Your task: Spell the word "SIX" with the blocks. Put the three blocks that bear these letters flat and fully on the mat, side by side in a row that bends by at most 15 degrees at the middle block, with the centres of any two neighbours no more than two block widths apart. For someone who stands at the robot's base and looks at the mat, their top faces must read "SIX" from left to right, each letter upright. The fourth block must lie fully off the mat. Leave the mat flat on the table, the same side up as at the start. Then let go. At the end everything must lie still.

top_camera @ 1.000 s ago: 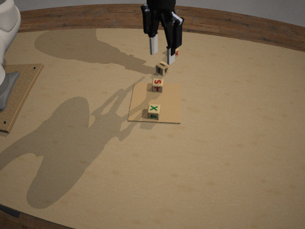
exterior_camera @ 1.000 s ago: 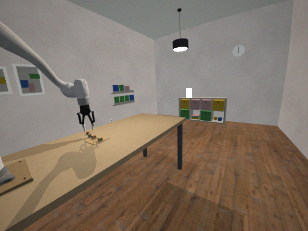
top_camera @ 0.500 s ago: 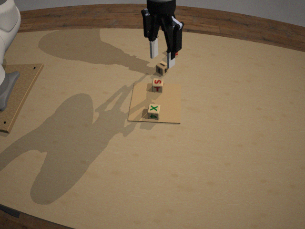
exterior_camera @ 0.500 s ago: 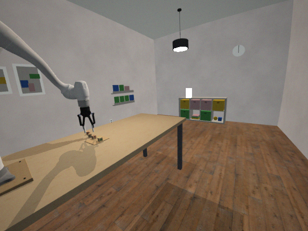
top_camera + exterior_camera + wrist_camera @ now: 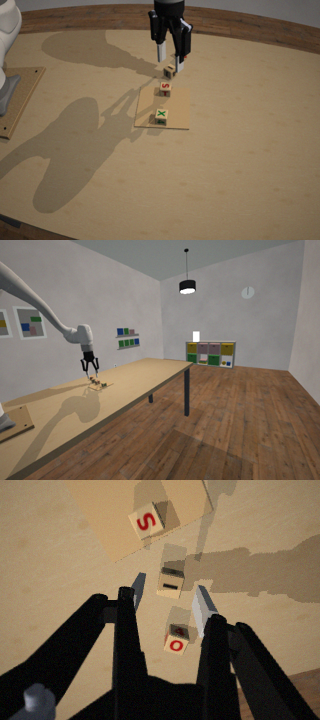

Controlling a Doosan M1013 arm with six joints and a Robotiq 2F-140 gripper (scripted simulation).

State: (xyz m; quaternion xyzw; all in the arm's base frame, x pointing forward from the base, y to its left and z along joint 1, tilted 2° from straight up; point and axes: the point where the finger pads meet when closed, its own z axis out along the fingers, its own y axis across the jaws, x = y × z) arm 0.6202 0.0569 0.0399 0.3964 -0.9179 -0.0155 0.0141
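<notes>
My hand is 6 cm above the I block. From my hand the other things lie so: O block: 4 cm ahead, 8 cm to the left, 6 cm below; tan mat: 2 cm behind, 12 cm to the right, 7 cm below; S block: 2 cm behind, 8 cm to the right, 5 cm below.
</notes>
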